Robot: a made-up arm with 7 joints.
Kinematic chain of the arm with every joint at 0, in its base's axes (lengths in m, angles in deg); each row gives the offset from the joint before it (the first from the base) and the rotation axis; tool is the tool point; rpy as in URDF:
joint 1: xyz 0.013 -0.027 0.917 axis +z
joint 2: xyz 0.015 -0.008 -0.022 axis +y
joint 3: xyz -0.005 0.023 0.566 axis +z
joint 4: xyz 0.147 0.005 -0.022 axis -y
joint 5: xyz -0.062 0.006 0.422 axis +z
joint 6: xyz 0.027 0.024 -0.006 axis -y
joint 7: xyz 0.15 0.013 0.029 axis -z
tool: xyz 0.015 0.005 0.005 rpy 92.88 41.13 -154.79
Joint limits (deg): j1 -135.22..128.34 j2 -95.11..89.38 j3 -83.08..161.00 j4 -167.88..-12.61 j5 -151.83..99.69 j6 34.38..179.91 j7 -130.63..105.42
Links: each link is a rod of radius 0.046 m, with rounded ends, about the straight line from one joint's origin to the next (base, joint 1, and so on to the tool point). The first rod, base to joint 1, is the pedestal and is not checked.
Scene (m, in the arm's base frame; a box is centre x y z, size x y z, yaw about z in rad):
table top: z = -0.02
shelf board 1: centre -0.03 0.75 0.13 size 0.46 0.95 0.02 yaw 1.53
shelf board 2: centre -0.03 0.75 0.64 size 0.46 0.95 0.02 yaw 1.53
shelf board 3: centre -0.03 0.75 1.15 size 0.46 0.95 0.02 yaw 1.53
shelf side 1: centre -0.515 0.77 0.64 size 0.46 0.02 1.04 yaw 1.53
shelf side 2: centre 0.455 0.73 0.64 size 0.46 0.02 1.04 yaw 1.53
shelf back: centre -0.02 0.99 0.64 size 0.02 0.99 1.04 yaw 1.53
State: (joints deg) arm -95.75 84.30 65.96 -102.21 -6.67 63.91 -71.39
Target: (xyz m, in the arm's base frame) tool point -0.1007 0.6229 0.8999
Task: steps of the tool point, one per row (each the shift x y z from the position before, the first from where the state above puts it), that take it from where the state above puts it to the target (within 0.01 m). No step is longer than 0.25 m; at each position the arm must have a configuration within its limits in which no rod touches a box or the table.
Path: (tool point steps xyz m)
1: 0.0875 0.2157 0.0212
2: 0.0173 0.2210 0.0224
3: -0.0481 0.2044 0.0230
4: -0.1022 0.1694 0.0231
5: -0.1401 0.1211 0.0227
6: -0.1590 0.0662 0.0219
7: -0.1583 0.0113 0.0205
8: -0.1403 -0.0371 0.0188
9: -0.1085 -0.0736 0.0169
10: -0.0070 0.1377 -0.0036
11: 0.0179 0.1332 0.0036

